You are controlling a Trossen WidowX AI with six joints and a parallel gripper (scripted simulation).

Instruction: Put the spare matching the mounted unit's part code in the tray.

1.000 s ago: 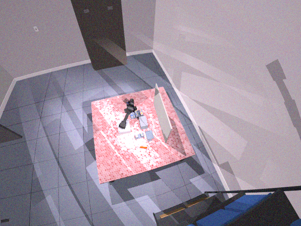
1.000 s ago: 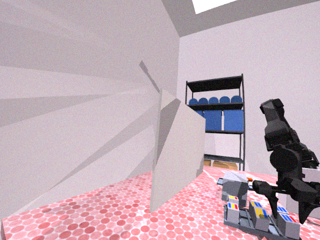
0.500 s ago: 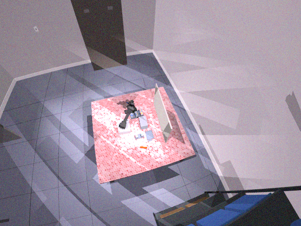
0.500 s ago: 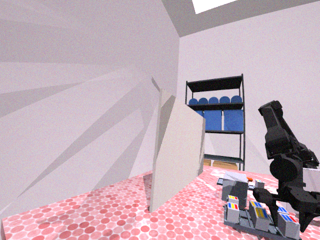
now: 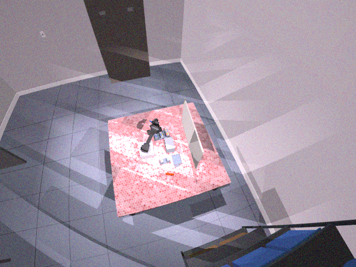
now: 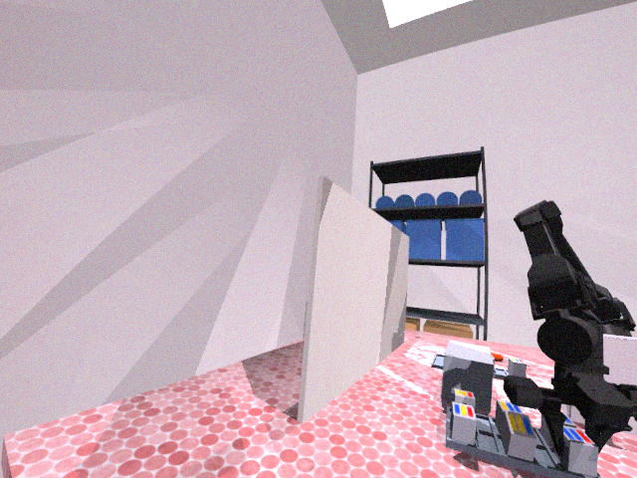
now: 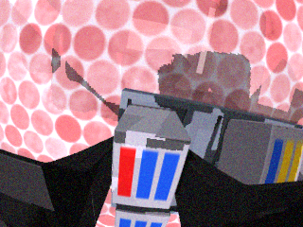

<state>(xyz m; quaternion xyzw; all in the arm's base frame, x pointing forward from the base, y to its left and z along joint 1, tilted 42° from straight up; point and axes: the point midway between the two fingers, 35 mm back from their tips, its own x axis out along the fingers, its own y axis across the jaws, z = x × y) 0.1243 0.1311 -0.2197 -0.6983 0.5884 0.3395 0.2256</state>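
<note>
My gripper tip is now 24 cm short of the grey-blue tray, 37 cm to the left of it and 1 cm above it. Round my gripper tip: blue pen (1 cm behind, 20 cm to the left, 1 cm below); mounted unit (17 cm ahead, 18 cm to the right, 3 cm above); grey rack (8 cm ahead, 1 cm to the right, 1 cm below).
</note>
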